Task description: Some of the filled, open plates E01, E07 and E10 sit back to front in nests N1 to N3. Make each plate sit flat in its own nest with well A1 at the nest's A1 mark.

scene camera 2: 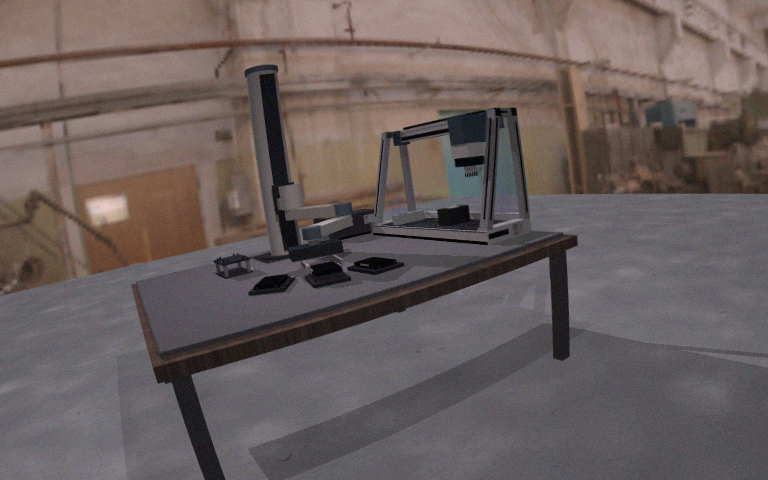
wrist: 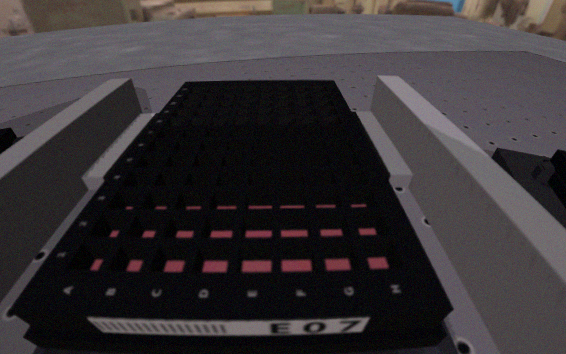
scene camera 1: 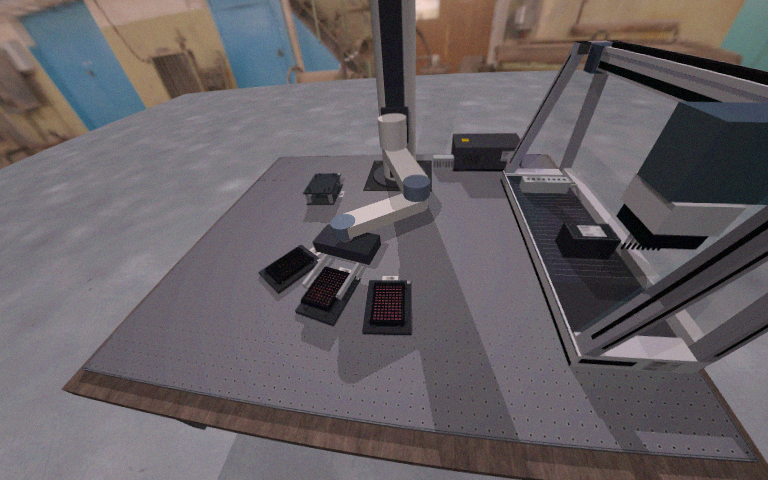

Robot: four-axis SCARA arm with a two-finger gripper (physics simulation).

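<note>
My gripper (scene camera 1: pixel 323 288) (scene camera 2: pixel 323 264) (wrist: pixel 254 98) is shut on the long sides of black plate E07 (scene camera 1: pixel 328 285) (scene camera 2: pixel 324 268) (wrist: pixel 250 190). E07 looks level, close above the middle nest (scene camera 1: pixel 320 315) (scene camera 2: pixel 334 281); any small gap is hard to tell. In the wrist view its E07 label and row letters A to H face the camera, with pink-filled wells. A second plate (scene camera 1: pixel 290 264) (scene camera 2: pixel 272 281) lies in the left nest (scene camera 1: pixel 278 287). A third plate (scene camera 1: pixel 388 302) (scene camera 2: pixel 375 262) lies in the right nest (scene camera 1: pixel 387 330). Both look flat; their names and A1 corners cannot be read.
A small dark stand (scene camera 1: pixel 322 185) (scene camera 2: pixel 232 263) is at the back left. A dark box (scene camera 1: pixel 484 152) stands behind, right of the arm column. A gantry frame (scene camera 1: pixel 538 271) (scene camera 2: pixel 491 186) with a black box (scene camera 1: pixel 587 243) on its deck occupies the right side.
</note>
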